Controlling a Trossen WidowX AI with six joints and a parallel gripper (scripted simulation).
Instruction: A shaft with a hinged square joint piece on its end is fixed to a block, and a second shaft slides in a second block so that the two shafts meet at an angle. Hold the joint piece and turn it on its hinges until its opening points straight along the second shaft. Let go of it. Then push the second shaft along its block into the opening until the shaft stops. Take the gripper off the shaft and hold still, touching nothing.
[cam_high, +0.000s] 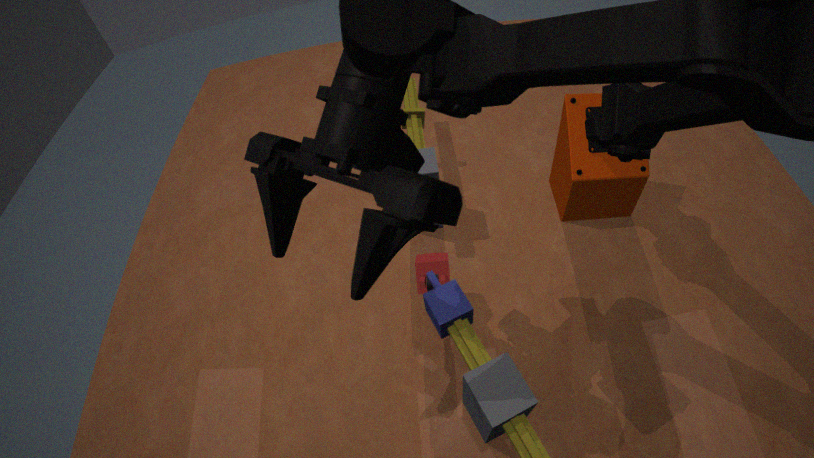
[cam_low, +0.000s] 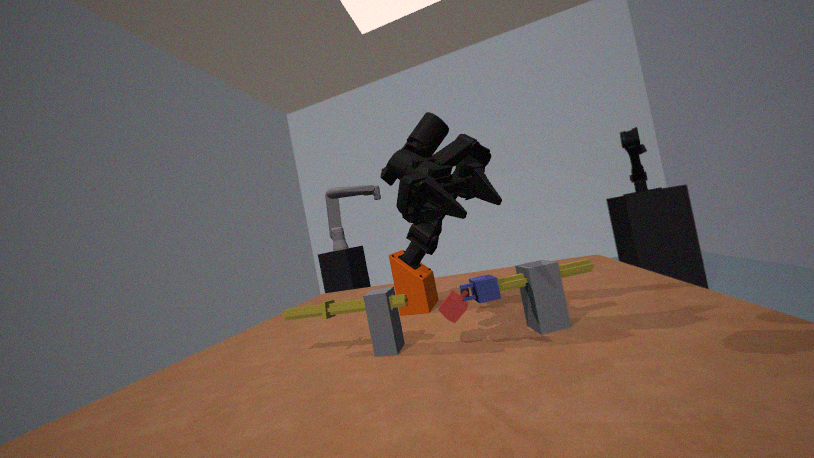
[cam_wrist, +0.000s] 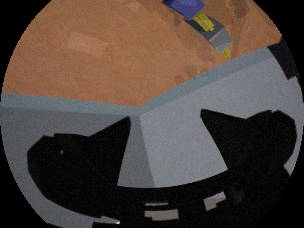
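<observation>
Now: gripper tip 170 mm above the red joint piece, 90 mm to the left of it and 90 mm past it.
</observation>
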